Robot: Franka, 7 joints.
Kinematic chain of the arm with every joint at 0, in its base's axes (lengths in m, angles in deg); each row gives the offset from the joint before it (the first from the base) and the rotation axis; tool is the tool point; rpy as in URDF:
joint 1: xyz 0 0 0.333 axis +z
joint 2: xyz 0 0 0 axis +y
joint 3: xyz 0 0 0.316 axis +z
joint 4: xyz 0.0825 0 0 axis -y
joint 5: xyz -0.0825 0 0.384 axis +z
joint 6: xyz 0 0 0 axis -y
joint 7: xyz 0.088 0 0 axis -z
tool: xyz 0 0 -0.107 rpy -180 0 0
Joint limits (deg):
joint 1: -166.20..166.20
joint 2: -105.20..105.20
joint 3: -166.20..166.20
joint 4: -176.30..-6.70
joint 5: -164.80..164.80
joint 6: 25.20..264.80
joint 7: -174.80..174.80
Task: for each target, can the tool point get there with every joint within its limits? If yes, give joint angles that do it. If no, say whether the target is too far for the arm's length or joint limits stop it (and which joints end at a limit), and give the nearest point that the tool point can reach.
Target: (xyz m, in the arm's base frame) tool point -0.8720 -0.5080 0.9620
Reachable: no: too far | nearest point -0.6291 -0.3665 0.7868 | short by 0.331 m
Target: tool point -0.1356 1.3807 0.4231
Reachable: no: too far | nearest point -0.0837 0.8520 0.3886 | short by 0.532 m
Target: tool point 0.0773 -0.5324 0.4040
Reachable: yes | joints 38.81 -31.88 -128.54 -118.48 94.62 59.59 -85.31
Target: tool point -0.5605 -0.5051 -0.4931
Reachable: no: too far | nearest point -0.4390 -0.3956 -0.2627 | short by 0.283 m
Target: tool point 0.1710 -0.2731 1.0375
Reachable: yes | joints -98.00 46.90 133.73 -46.24 67.14 83.96 -12.50
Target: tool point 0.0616 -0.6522 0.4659
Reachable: yes | joints -56.16 34.46 -26.64 -98.33 -133.88 54.28 90.21
